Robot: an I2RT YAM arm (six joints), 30 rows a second.
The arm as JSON. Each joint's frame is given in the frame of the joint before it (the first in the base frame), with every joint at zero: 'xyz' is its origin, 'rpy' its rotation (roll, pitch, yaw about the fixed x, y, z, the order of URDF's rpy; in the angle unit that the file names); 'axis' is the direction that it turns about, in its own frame. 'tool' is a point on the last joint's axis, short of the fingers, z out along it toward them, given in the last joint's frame.
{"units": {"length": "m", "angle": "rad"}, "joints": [
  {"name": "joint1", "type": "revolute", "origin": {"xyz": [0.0, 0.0, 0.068], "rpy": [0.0, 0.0, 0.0]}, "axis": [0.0, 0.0, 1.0]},
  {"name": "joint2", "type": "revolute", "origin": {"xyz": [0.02, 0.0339, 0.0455], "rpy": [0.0, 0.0, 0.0]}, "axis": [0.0, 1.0, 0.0]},
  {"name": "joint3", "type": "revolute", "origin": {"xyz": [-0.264, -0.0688, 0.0], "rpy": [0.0, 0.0, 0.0]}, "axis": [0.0, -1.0, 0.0]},
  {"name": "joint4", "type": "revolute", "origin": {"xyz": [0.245, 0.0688, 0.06], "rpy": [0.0, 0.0, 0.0]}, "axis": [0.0, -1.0, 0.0]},
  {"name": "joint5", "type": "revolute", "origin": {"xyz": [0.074, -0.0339, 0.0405], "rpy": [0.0, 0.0, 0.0]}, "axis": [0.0, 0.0, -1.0]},
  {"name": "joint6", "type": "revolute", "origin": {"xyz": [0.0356, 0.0, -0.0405], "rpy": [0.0, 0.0, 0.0]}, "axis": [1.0, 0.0, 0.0]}
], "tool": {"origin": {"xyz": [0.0, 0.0, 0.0], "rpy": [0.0, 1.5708, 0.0]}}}
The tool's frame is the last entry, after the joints.
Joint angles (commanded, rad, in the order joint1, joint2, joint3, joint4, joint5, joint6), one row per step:
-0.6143, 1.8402, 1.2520, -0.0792, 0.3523, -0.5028
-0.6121, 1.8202, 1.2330, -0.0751, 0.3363, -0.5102
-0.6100, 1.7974, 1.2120, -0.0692, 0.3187, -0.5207
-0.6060, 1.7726, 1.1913, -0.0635, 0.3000, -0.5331
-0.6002, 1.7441, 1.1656, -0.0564, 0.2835, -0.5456
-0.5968, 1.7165, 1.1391, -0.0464, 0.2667, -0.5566
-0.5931, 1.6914, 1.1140, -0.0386, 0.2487, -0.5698
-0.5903, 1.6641, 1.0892, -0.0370, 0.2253, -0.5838
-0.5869, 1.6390, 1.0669, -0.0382, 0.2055, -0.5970
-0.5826, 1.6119, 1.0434, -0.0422, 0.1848, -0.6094
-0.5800, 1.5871, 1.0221, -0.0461, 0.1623, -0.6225
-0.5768, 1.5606, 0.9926, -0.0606, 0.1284, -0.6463
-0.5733, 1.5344, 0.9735, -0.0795, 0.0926, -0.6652
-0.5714, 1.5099, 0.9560, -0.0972, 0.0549, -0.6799
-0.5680, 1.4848, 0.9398, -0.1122, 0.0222, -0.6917
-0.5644, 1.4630, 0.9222, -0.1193, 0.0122, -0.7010
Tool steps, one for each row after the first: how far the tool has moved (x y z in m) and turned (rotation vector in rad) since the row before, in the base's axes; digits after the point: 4 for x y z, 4 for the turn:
-0.0029, 0.0038, 0.0019, 0.0021, -0.0047, 0.0191
-0.0033, 0.0041, 0.0024, -0.0001, -0.0052, 0.0221
-0.0030, 0.0048, 0.0031, -0.0019, -0.0060, 0.0260
-0.0036, 0.0059, 0.0028, -0.0034, -0.0053, 0.0262
-0.0041, 0.0051, 0.0023, -0.0035, -0.0075, 0.0232
-0.0038, 0.0050, 0.0015, -0.0024, -0.0037, 0.0258
-0.0044, 0.0052, 0.0016, 0.0015, -0.0020, 0.0298
-0.0040, 0.0050, 0.0013, 0.0013, 0.0006, 0.0270
-0.0044, 0.0056, 0.0011, 0.0031, 0.0013, 0.0282
-0.0042, 0.0048, 0.0009, 0.0034, 0.0009, 0.0284
-0.0056, 0.0064, -0.0024, 0.0119, 0.0173, 0.0445
-0.0045, 0.0059, 0.0004, 0.0127, 0.0083, 0.0435
-0.0044, 0.0052, 0.0004, 0.0156, 0.0040, 0.0408
-0.0041, 0.0053, 0.0011, 0.0124, -0.0002, 0.0365
-0.0039, 0.0043, 0.0002, 0.0006, 0.0032, 0.0172

